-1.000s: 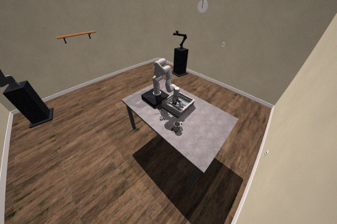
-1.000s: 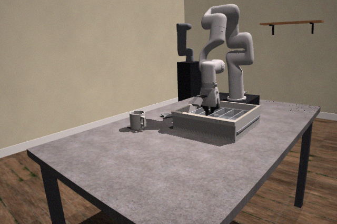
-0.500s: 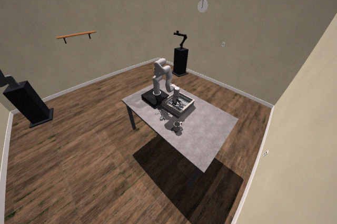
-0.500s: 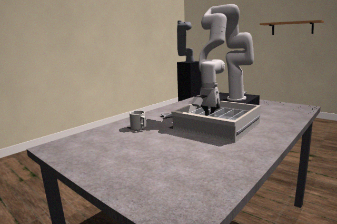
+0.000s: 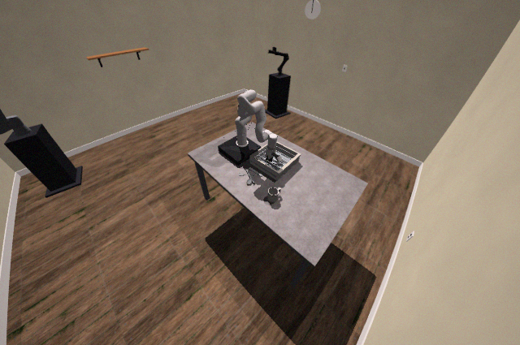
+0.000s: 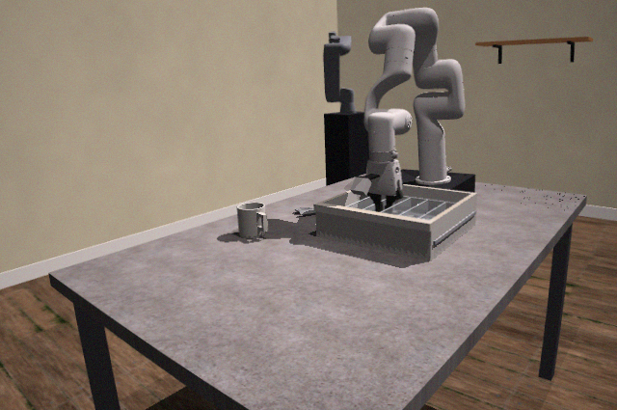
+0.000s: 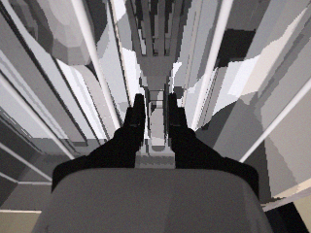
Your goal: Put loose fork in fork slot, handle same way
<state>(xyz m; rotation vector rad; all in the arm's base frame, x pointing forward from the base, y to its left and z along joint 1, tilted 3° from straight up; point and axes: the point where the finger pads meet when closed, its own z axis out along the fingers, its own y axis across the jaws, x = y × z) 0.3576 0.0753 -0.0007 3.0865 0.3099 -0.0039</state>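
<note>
Now: hand 6 cm to the right of the cutlery tray. Also, from my hand: pale mug (32 cm ahead, 22 cm to the right, 1 cm below).
</note>
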